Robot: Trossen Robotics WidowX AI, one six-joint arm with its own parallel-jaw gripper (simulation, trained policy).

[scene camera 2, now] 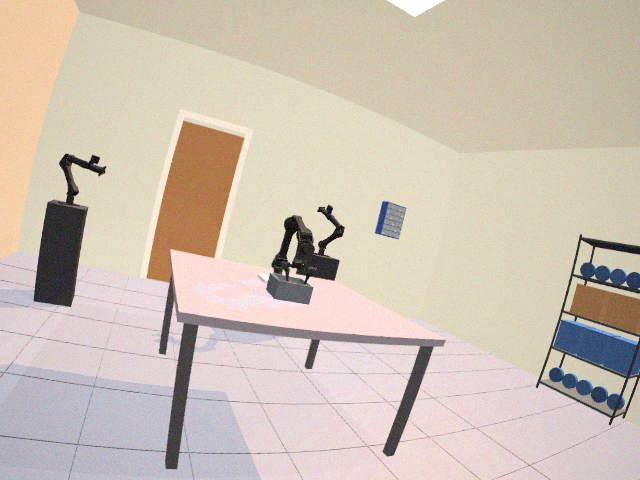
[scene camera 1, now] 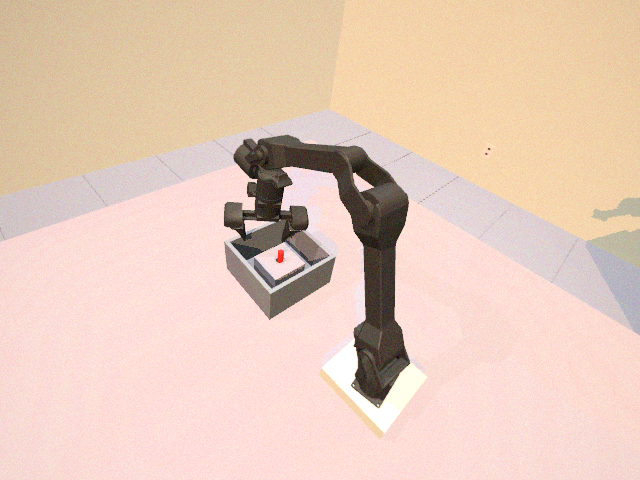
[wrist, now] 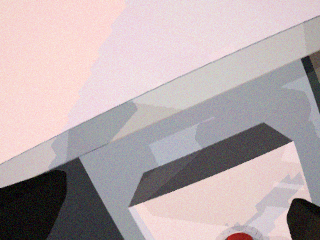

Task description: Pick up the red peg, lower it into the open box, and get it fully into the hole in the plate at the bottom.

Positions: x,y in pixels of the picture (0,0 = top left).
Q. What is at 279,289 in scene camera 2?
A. A grey box.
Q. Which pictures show the pale plate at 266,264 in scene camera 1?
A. Scene camera 1 and the wrist view only.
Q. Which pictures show the grey box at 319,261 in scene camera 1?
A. Scene camera 2, scene camera 1 and the wrist view: all of them.
